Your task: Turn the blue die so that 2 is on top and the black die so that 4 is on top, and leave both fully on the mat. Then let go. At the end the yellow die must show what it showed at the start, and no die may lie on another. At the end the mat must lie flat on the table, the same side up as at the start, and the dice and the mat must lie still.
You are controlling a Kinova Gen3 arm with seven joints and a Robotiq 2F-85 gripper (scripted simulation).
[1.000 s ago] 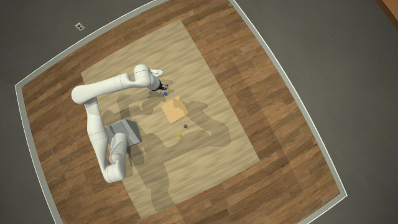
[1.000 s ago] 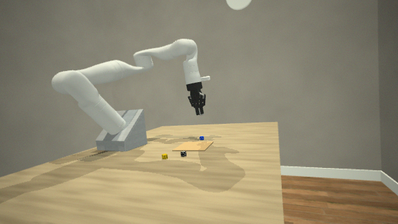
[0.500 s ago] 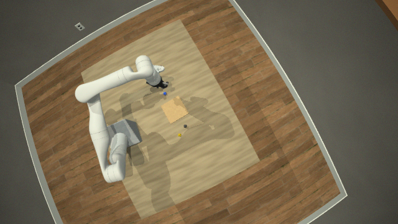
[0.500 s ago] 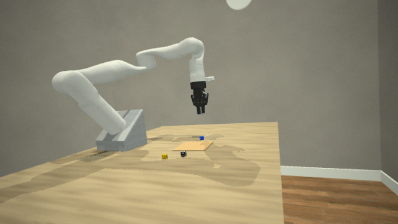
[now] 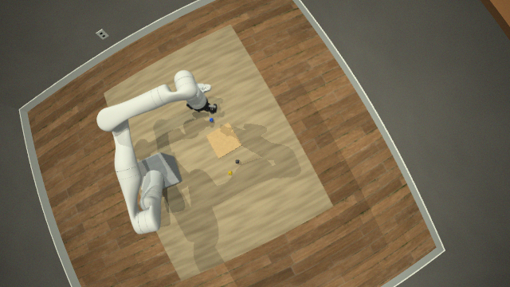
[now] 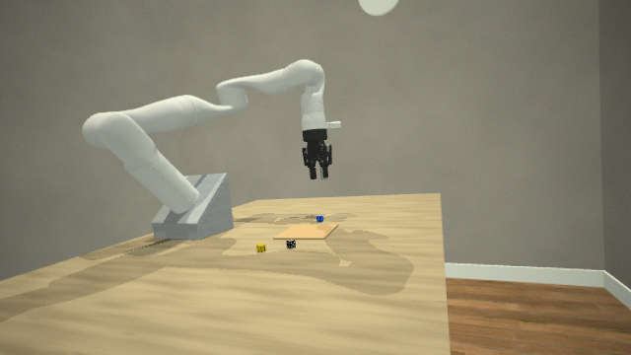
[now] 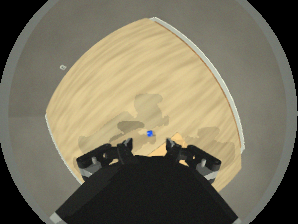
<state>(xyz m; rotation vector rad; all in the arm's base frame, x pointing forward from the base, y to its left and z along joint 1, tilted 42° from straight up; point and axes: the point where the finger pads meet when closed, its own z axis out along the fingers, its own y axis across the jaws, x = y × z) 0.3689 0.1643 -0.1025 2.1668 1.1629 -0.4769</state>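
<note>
Right now my hand is 14 cm above the blue die and 1 cm to the left of it. Also, from my hand: black die (27 cm to the right, 14 cm below, 4 cm ahead); then tan mat (14 cm to the right, 14 cm below, 2 cm ahead); then yellow die (31 cm to the right, 14 cm below, 2 cm behind).
</note>
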